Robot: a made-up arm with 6 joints. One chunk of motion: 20 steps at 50 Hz.
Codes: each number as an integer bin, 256 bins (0 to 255) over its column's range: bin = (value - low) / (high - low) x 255, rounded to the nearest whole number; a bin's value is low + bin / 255 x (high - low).
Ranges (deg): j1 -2..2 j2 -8..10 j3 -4..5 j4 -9..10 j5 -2..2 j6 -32..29
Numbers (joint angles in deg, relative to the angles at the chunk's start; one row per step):
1: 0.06 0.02 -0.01 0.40 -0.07 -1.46
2: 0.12 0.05 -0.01 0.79 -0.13 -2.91
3: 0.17 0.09 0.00 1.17 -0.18 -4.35
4: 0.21 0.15 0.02 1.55 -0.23 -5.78
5: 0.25 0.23 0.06 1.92 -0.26 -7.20
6: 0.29 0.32 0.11 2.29 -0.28 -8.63
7: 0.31 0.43 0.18 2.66 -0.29 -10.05
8: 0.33 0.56 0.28 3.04 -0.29 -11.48
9: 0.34 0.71 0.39 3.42 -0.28 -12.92
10: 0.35 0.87 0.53 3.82 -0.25 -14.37
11: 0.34 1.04 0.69 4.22 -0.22 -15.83
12: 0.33 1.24 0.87 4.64 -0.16 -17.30
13: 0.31 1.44 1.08 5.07 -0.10 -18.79
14: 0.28 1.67 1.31 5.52 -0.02 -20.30
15: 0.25 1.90 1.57 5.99 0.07 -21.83
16: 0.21 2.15 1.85 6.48 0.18 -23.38
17: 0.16 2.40 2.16 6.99 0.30 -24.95
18: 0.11 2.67 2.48 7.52 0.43 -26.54
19: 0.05 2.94 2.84 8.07 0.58 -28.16
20: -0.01 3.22 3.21 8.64 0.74 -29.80
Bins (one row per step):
1: 131 114 113 126 123 128
2: 135 114 113 131 119 122
3: 138 115 113 136 116 116
4: 141 115 114 142 113 110
5: 143 117 115 147 111 104
6: 146 118 116 152 110 98
7: 147 119 118 156 109 92
8: 149 121 121 162 109 86
9: 149 123 124 167 110 80
10: 150 126 128 172 112 74
11: 149 128 133 177 113 68
12: 149 131 138 183 117 61
13: 147 134 144 189 121 55
14: 145 137 150 195 126 49
15: 143 140 158 201 132 43
16: 141 144 166 208 139 36
17: 138 147 175 215 147 29
18: 135 151 184 222 155 23
19: 131 155 194 229 164 16
20: 127 159 204 237 175 9

